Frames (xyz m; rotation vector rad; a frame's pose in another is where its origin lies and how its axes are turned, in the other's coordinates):
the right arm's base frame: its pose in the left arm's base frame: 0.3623 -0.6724 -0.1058 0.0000 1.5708 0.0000
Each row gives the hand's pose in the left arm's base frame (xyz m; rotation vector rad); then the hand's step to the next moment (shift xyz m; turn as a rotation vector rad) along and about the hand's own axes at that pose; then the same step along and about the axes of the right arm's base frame.
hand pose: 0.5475 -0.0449 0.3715 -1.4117 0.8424 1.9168
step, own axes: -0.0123 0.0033 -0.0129 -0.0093 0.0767 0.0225
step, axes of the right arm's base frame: -0.0093 -0.0134 0.0079 -0.0246 -0.0304 -0.0703
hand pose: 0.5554 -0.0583 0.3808 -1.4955 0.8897 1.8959
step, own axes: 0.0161 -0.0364 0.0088 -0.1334 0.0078 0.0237
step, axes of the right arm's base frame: 0.0200 0.0300 0.0191 -0.1350 0.0102 0.0091
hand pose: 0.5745 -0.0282 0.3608 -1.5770 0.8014 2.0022
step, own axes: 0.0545 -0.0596 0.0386 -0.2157 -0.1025 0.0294
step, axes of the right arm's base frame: 0.0558 0.0700 0.0005 -0.1986 0.0934 0.0987
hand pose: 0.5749 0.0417 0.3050 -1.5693 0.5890 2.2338
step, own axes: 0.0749 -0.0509 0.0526 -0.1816 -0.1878 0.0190
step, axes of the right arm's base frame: 0.0617 0.0740 -0.0410 -0.1518 0.1623 0.1388
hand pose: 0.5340 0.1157 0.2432 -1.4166 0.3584 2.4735
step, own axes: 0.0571 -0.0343 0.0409 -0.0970 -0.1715 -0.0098
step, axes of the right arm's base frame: 0.0321 0.0522 -0.0485 -0.0655 0.1463 0.1150
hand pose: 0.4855 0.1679 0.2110 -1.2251 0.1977 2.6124
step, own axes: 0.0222 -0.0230 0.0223 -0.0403 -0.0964 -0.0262
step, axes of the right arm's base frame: 0.0033 0.0308 -0.0237 -0.0127 0.0799 0.0711
